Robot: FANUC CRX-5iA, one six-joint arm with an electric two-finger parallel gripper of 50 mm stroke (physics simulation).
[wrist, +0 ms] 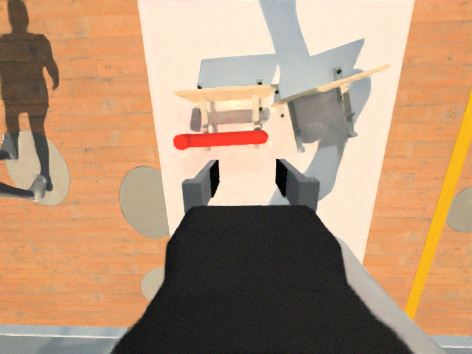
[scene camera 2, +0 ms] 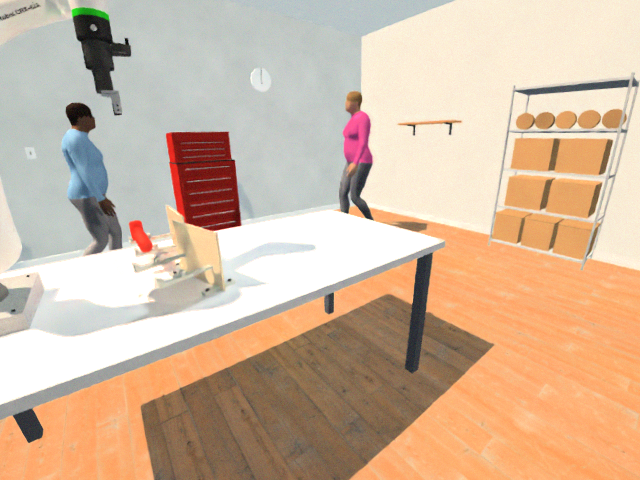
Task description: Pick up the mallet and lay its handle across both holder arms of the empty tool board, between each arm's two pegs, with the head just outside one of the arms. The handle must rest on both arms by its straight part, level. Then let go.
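Places are measured from the arm's base along level axes (x ahead, y left, z up), in centimetres.
Pixels of known places: gripper, between the fingertips: (wrist: 247,170) (scene camera 2: 118,114).
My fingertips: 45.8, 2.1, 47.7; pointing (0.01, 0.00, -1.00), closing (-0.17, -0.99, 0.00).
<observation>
Behind a point stands the place of what it marks, as x, y, z.
The red mallet (scene camera 2: 139,236) @[45.1, 4.3, 6.4] (wrist: 225,139) @[46.5, 7.9, 6.5] lies across both arms of one tool board (scene camera 2: 171,218) @[59.4, 10.5, 9.2] (wrist: 225,93) @[58.6, 5.1, 9.5], its thicker round end at the left in the wrist view. The empty tool board (scene camera 2: 204,248) @[55.2, -27.7, 6.7] (wrist: 320,89) @[54.3, -18.6, 12.8] stands beside it, turned at an angle. Its two bare holder arms point down the wrist view, the left arm (wrist: 296,130) @[44.8, -14.2, 3.4] and the right arm (wrist: 348,116) @[45.9, -30.2, 3.1]; their pegs are small and hard to tell apart. My gripper (scene camera 2: 117,109) @[45.8, 2.1, 47.7] (wrist: 247,170) @[45.8, 2.1, 47.7] is open and empty, high above the table. The mallet shows just ahead of the fingertips in the wrist view.
Both boards stand on the white table (scene camera 2: 330,258) @[97.5, -41.9, -5.9] (wrist: 175,30) @[82.7, 18.0, -5.9]. A grey block (scene camera 2: 20,304) @[9.9, -9.7, -0.9] stands at the table's left in the scene view. Two people (scene camera 2: 85,160) (scene camera 2: 357,139), a red tool cabinet (scene camera 2: 206,180) and a shelf rack (scene camera 2: 567,177) are beyond the table.
</observation>
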